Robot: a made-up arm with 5 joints.
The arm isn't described. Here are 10 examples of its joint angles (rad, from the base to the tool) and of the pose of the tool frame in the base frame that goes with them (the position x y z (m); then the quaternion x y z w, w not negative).
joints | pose
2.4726 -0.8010 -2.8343 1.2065 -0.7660 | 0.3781 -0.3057 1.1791 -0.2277 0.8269 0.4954 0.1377
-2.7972 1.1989 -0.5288 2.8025 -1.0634 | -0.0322 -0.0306 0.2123 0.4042 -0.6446 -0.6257 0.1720
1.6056 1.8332 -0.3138 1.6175 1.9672 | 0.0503 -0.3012 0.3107 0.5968 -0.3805 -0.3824 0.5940
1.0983 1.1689 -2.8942 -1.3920 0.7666 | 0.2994 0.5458 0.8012 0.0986 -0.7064 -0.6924 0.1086
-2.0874 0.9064 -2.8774 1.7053 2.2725 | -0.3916 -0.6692 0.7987 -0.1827 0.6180 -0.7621 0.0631
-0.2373 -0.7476 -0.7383 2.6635 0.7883 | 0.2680 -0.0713 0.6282 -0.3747 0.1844 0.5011 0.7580
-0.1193 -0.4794 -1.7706 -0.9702 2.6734 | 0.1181 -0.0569 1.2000 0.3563 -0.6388 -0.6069 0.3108
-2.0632 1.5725 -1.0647 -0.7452 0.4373 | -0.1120 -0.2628 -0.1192 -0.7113 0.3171 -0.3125 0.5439
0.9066 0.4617 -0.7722 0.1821 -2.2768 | 0.3415 0.3671 0.1954 -0.4642 0.4930 -0.4839 0.5544
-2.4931 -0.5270 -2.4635 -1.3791 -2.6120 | 0.1976 0.1630 1.1672 -0.3832 -0.8715 -0.2622 0.1577
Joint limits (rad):
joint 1: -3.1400..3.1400
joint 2: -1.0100..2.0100
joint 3: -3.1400..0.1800
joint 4: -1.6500..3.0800
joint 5: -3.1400..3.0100
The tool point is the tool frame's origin. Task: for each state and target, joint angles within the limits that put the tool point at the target. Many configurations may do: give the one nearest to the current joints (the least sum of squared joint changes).
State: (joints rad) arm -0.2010 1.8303 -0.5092 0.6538 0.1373
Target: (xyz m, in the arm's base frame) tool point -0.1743 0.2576 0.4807
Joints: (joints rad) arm -0.9253 2.0014 0.0383 0.8226 0.0872
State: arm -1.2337 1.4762 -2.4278 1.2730 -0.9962
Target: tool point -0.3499 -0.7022 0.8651
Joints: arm -2.0632 0.9013 -2.8351 0.9230 -0.9305
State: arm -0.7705 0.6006 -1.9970 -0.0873 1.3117
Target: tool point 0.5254 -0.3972 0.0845
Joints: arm -0.6330 1.0309 -1.3087 -0.0206 1.3034
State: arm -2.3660 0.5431 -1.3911 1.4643 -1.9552
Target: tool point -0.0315 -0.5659 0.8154
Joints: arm -1.6279 -0.0753 -1.6190 1.5639 -1.9204
